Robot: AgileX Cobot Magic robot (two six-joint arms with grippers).
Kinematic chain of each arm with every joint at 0, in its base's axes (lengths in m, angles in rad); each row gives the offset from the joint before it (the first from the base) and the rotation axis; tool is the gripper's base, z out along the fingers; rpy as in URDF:
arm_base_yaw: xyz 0 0 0.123 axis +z
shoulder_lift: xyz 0 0 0 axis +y
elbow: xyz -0.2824 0 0.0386 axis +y
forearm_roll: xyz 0.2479 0 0.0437 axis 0.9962 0 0.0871
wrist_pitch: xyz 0 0 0 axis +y
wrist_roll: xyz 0.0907 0 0.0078 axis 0.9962 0 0.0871
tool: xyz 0 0 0 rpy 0 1.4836 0
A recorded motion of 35 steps. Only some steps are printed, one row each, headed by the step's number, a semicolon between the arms.
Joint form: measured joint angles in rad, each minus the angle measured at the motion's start. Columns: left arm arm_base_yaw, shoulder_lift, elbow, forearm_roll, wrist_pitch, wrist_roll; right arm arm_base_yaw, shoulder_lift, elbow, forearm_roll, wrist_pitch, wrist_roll.
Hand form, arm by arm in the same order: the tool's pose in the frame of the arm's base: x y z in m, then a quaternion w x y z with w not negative. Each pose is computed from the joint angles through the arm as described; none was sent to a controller.
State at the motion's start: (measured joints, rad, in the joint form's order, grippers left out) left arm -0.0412 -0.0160 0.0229 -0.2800 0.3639 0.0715; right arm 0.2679 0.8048 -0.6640 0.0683 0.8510 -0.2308
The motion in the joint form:
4: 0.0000 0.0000 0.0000 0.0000 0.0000 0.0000; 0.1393 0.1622 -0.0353 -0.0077 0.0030 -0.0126
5: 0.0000 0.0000 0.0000 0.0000 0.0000 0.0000; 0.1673 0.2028 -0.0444 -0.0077 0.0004 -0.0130
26: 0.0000 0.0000 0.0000 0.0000 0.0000 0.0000; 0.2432 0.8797 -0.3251 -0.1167 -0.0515 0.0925
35: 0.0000 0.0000 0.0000 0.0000 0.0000 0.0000; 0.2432 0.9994 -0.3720 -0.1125 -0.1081 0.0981
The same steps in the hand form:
4: 0.0521 -0.0111 0.1747 0.59592 -0.02978 0.79506 -0.10897; 0.1531 0.0706 0.2758 0.26170 -0.29558 0.91747 0.04887
5: 0.0521 -0.0111 0.1747 0.59592 -0.02978 0.79506 -0.10897; 0.1576 0.0779 0.2716 0.24713 -0.30938 0.91685 0.05092
26: 0.0521 -0.0111 0.1747 0.59592 -0.02978 0.79506 -0.10897; 0.2662 0.1457 0.1841 0.08348 -0.33246 0.93941 -0.00325
35: 0.0521 -0.0111 0.1747 0.59592 -0.02978 0.79506 -0.10897; 0.2846 0.1565 0.1580 0.07508 -0.32980 0.94106 -0.00202

